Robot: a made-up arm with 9 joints. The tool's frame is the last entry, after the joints.
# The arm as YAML. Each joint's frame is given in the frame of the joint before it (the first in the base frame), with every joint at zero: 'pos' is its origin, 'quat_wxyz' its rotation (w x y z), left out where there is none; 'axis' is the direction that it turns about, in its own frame. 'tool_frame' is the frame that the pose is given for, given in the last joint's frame.
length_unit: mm
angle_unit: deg
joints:
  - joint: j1
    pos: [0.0, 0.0, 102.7]
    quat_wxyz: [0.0, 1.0, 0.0, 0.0]
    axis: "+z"
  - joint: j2
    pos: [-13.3, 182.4, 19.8]
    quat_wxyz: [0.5, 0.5, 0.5, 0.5]
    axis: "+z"
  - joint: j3
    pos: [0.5, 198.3, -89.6]
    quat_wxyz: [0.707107, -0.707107, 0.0, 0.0]
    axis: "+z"
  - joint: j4
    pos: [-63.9, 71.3, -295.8]
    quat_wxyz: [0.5, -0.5, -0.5, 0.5]
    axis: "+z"
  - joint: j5
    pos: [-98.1, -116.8, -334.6]
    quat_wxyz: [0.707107, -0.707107, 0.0, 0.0]
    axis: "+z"
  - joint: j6
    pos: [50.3, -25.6, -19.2]
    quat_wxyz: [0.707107, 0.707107, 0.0, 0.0]
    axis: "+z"
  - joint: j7
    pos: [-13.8, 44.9, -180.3]
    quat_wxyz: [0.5, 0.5, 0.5, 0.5]
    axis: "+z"
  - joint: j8
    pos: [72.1, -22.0, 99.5]
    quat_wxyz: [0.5, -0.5, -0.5, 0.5]
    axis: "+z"
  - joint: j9
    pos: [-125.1, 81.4, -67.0]
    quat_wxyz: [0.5, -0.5, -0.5, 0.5]
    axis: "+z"
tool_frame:
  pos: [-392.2, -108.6, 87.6]
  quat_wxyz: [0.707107, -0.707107, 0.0, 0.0]
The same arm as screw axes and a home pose.
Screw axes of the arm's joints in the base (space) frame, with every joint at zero. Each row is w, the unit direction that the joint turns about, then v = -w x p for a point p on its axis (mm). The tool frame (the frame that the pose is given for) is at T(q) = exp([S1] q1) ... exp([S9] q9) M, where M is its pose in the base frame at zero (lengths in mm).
S1 = (0, 0, -1, 0, 0, 0)
S2 = (1, 0, 0, 0, 82.9, 182.4)
S3 = (0, 0, -1, 182.9, -102.9, 0)
S4 = (0, 1, 0, -180.4, 0, -174.2)
S5 = (0, 0, 1, -453.6, 76.1, 0)
S6 = (0, 1, 0, -44.4, 0, -126.4)
S7 = (-1, 0, 0, 0, -89.3, -608.3)
S8 = (0, 0, -1, 630.3, -212.1, 0)
S9 = (0, -1, 0, 228.4, 0, 130.7)
M =
1 0 0 -522.9
0 1 0 -843
0 0 1 119.8
0 0 0 1

